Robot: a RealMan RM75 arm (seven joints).
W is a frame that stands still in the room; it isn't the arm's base.
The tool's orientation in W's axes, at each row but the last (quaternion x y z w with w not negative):
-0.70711 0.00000 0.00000 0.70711
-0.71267 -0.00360 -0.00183 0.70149
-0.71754 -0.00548 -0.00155 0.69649
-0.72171 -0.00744 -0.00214 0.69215
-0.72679 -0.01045 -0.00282 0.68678
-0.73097 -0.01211 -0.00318 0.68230
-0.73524 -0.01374 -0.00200 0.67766
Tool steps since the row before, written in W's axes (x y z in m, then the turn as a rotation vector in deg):
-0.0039 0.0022 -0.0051 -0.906 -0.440 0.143
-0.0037 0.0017 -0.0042 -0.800 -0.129 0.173
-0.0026 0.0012 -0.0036 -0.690 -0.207 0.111
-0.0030 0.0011 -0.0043 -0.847 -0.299 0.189
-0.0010 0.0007 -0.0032 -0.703 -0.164 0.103
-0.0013 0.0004 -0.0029 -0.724 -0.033 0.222
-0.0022 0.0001 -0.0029 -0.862 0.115 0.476
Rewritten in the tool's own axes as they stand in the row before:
-0.0039 0.0051 0.0022 -0.906 -0.143 -0.440
-0.0037 0.0041 0.0018 -0.799 -0.177 -0.130
-0.0026 0.0035 0.0013 -0.690 -0.112 -0.206
-0.0030 0.0042 0.0013 -0.847 -0.188 -0.301
-0.0011 0.0031 0.0009 -0.703 -0.107 -0.162
-0.0014 0.0028 0.0006 -0.720 -0.235 -0.040
-0.0023 0.0028 0.0004 -0.849 -0.503 0.089

